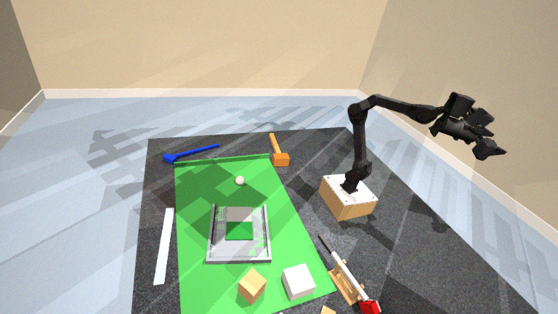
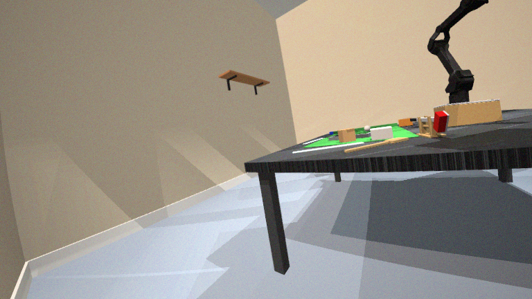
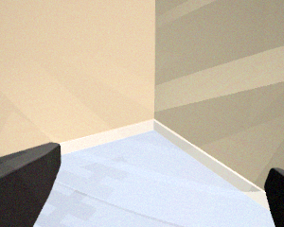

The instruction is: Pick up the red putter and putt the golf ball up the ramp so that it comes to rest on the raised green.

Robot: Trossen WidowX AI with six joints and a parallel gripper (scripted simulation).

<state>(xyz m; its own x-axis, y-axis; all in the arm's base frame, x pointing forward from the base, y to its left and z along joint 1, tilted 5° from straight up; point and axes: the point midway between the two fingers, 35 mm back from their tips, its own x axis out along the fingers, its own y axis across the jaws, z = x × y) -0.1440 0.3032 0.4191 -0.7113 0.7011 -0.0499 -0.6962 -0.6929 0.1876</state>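
Right now the red putter is 47 cm ahead of my gripper tip, 6 cm to the right of it and 45 cm below it. Round my gripper tip: tan cube (76 cm ahead, 17 cm to the right, 47 cm below); grey platform (70 cm ahead, 37 cm to the right, 49 cm below); wooden stand (47 cm ahead, 4 cm to the right, 47 cm below).
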